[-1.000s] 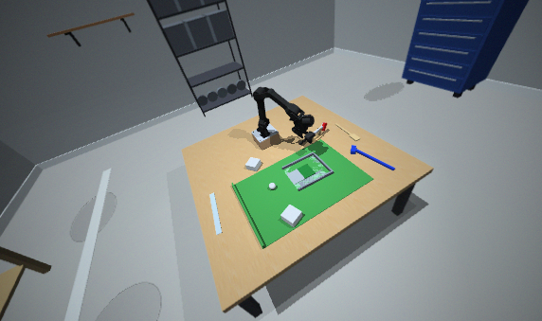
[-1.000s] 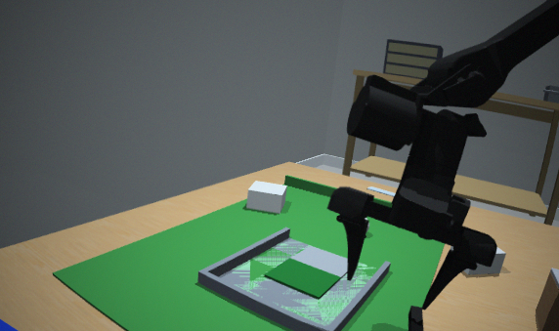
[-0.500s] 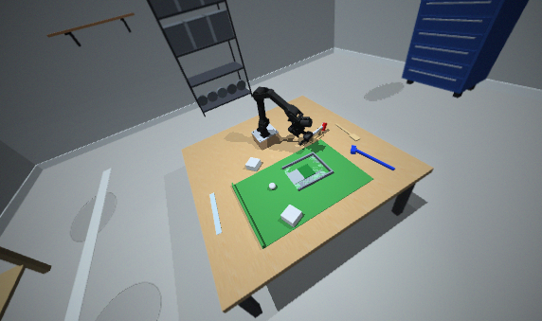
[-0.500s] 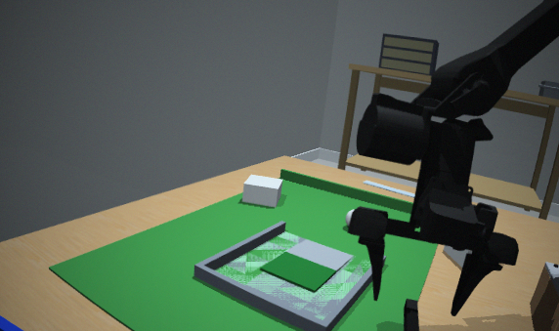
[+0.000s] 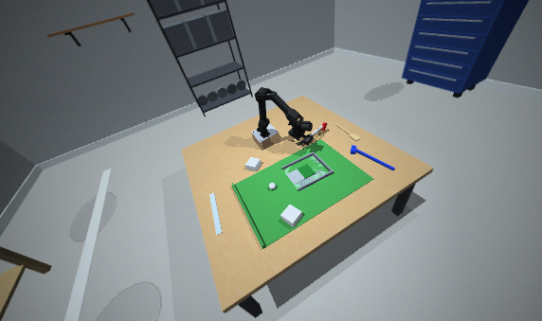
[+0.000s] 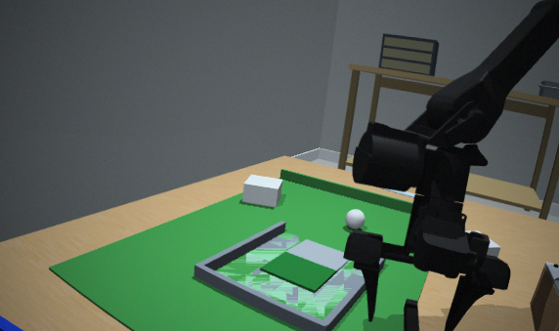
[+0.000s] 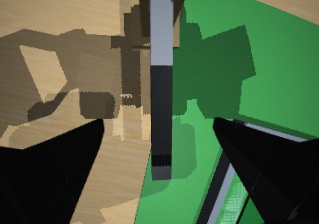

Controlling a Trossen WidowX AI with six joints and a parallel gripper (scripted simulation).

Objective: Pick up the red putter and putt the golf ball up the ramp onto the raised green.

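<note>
Now: the red putter 11 cm to the left of my gripper tip, 2 cm behind it and 1 cm above it. The rest, counted from my gripper tip: green mat 24 cm to the right, 22 cm ahead, 5 cm below; grey walled frame 19 cm ahead, 12 cm to the right, 5 cm below; wooden stand 13 cm to the left, 2 cm below, 2 cm behind.
</note>
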